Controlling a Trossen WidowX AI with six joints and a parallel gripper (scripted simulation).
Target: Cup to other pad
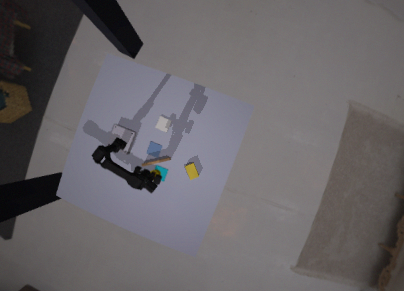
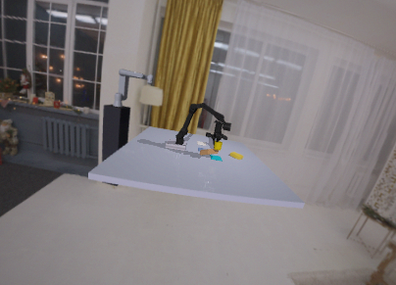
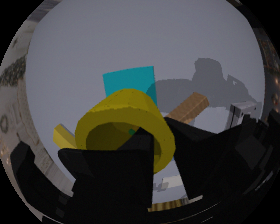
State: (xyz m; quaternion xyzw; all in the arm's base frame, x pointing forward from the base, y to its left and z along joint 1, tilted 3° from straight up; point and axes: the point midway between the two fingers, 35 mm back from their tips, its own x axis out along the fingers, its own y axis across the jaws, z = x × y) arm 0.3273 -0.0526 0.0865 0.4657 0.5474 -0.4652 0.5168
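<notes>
Now: gripper tip 12 cm above the cyan pad, 4 cm short of it and 1 cm to the left of it. From my gripper tip the other things lie so: thin wooden bar 10 cm below, 6 cm to the left, 3 cm behind; yellow cup 2 cm ahead; white square 34 cm to the left, 12 cm behind, 11 cm below.
</notes>
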